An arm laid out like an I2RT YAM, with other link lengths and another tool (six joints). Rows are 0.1 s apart.
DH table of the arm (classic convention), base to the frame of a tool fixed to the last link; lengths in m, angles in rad. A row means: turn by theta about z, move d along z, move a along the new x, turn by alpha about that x. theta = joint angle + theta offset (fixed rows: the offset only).
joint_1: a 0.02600; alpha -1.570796; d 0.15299; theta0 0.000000
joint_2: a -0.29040; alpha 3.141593; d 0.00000; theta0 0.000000
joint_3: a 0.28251; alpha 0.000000; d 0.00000; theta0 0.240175
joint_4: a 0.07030; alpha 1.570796; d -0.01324; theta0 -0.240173
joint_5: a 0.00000; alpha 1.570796; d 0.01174; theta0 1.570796
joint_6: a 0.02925; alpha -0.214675; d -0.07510; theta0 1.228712
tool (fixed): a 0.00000; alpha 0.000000; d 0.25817; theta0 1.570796
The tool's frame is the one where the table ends.
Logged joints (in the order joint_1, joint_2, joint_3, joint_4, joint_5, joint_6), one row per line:
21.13, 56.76, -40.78, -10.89, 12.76, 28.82
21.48, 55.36, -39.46, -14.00, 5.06, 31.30
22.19, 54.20, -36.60, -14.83, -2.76, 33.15
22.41, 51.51, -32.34, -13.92, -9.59, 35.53
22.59, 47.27, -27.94, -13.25, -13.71, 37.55
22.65, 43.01, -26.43, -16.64, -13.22, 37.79
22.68, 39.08, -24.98, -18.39, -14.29, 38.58
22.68, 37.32, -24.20, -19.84, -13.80, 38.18
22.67, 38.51, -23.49, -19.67, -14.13, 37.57
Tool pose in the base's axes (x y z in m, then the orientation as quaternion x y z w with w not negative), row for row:
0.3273, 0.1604, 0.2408, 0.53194, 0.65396, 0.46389, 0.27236
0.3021, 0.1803, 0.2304, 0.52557, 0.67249, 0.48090, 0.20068
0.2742, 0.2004, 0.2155, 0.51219, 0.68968, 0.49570, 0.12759
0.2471, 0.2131, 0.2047, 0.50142, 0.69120, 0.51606, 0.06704
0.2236, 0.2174, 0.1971, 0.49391, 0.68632, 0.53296, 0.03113
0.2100, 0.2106, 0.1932, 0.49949, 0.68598, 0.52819, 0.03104
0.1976, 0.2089, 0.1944, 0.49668, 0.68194, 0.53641, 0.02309
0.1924, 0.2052, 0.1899, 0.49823, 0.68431, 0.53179, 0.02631
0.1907, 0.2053, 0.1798, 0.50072, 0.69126, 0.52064, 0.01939
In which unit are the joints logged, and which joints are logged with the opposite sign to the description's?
The joints are logged in degrees. Opposite sign: joint_3.
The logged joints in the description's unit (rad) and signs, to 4 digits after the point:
0.3688, 0.9906, 0.7117, -0.1901, 0.2227, 0.5030
0.3749, 0.9662, 0.6887, -0.2443, 0.0883, 0.5463
0.3873, 0.9460, 0.6388, -0.2588, -0.0482, 0.5786
0.3911, 0.8990, 0.5644, -0.2429, -0.1674, 0.6201
0.3943, 0.8250, 0.4876, -0.2313, -0.2393, 0.6554
0.3953, 0.7507, 0.4613, -0.2904, -0.2307, 0.6596
0.3958, 0.6821, 0.4360, -0.3210, -0.2494, 0.6733
0.3958, 0.6514, 0.4224, -0.3463, -0.2409, 0.6664
0.3957, 0.6721, 0.4100, -0.3433, -0.2466, 0.6557

